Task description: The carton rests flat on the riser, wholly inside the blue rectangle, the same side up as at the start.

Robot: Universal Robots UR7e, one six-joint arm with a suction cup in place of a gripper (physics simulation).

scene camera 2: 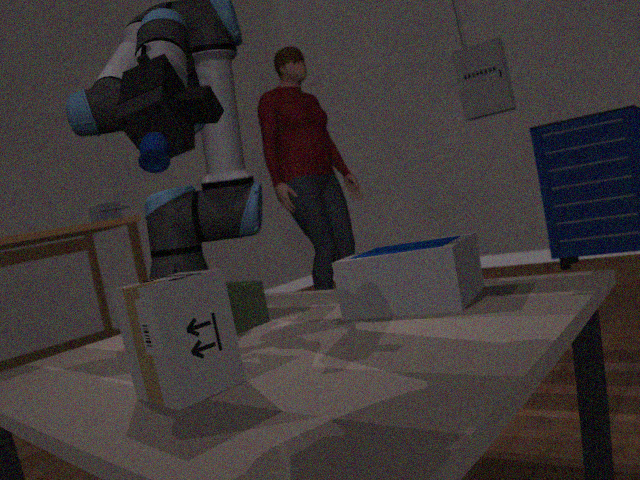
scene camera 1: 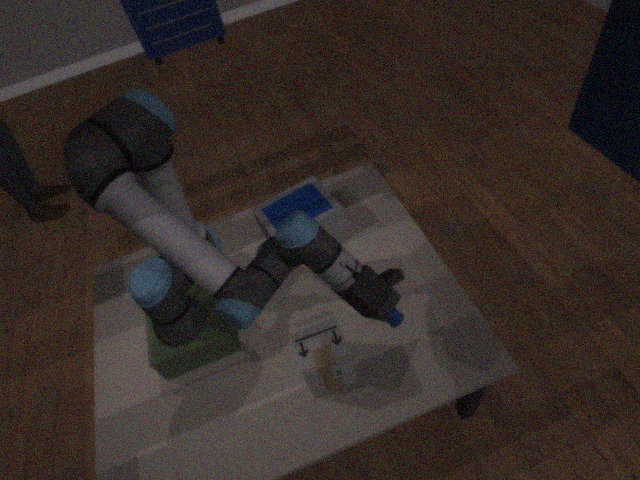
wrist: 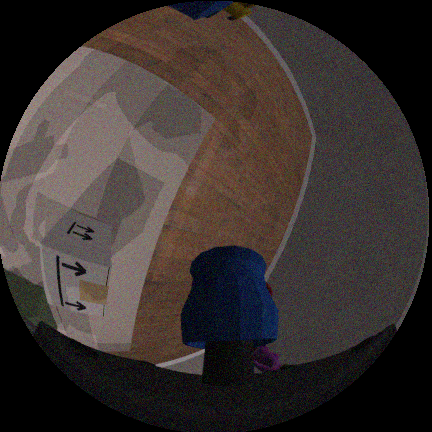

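Seen in the pictures: hand at its tool point: [scene camera 2: 154,161] [scene camera 1: 396,320] [wrist: 228,273]; arm's base at its link origin: [scene camera 1: 181,322].
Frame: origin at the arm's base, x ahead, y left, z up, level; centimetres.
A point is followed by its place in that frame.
Observation:
The carton [scene camera 1: 329,364] {x 30.0, y -36.5, z 6.2 cm} [scene camera 2: 191,341] {x 36.4, y -33.5, z -2.3 cm} [wrist: 72,280] {x 32.3, y -30.8, z 6.4 cm} is a pale box with a tan tape strip and black arrows. It stands on the table, apart from the riser; in scene camera 2 its side arrows point left. My suction cup [scene camera 1: 395,317] [scene camera 2: 154,155] [wrist: 230,296] is blue, off and bare. It hangs in the air above the table, higher than the carton and apart from it, tilted outward. The riser [scene camera 2: 403,286] {x 50.1, y 8.6, z -5.1 cm} is a white box on the table, with the blue rectangle [scene camera 1: 299,200] {x 50.1, y 21.1, z 1.2 cm} [scene camera 2: 408,246] {x 48.0, y 19.3, z 1.2 cm} on its top. In scene camera 1 my wrist hides part of the riser and rectangle.
My arm stands on a green block [scene camera 1: 193,356] {x -0.9, y -9.7, z -3.5 cm} [scene camera 2: 248,305] {x 13.7, y 5.9, z -5.7 cm} on the table [scene camera 1: 217,439] {x -4.2, y -31.4, z -10.8 cm} [scene camera 2: 361,384] {x 57.8, y -26.4, z -10.8 cm}. A person in red [scene camera 2: 294,134] stands behind the table. A blue drawer cabinet [scene camera 1: 178,25] [scene camera 2: 594,186] stands by the wall. A wooden frame [scene camera 2: 95,284] is at the left.

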